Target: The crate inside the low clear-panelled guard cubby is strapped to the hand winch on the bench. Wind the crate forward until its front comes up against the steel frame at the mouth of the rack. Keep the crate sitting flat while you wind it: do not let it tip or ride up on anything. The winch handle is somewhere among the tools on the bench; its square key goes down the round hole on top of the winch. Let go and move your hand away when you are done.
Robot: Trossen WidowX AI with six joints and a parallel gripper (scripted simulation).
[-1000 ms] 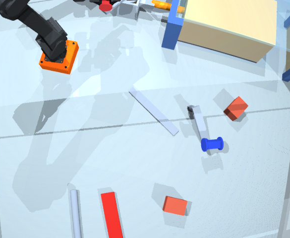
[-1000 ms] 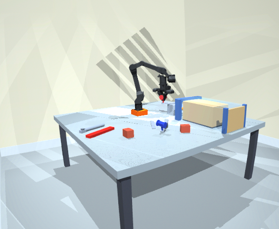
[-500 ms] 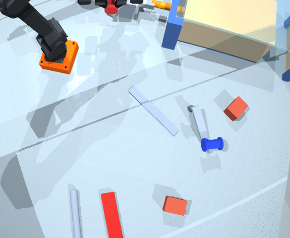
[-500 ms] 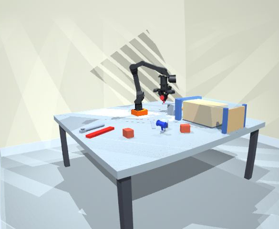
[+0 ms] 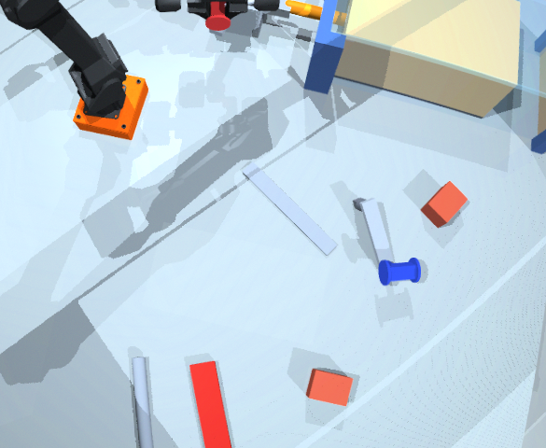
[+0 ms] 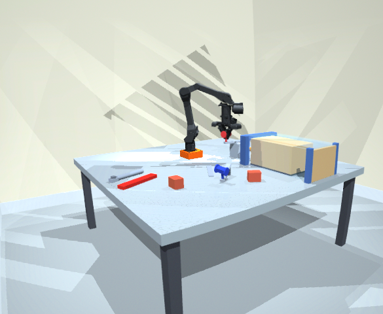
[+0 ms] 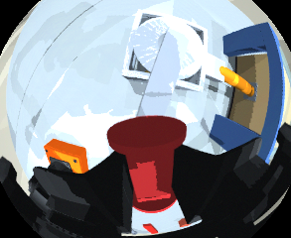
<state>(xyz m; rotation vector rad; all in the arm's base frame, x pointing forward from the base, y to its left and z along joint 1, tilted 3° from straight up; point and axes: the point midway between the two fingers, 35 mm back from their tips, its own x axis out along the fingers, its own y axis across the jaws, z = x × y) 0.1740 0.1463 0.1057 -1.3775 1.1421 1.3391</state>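
Right now my gripper tip is 4 cm to the right of the grey crank handle, 1 cm short of it and 1 cm above it. Also, from my gripper tip: red knob (2 cm above); then round winch (9 cm to the left, 8 cm below); then blue steel frame (18 cm ahead, 9 cm to the left, 1 cm below).
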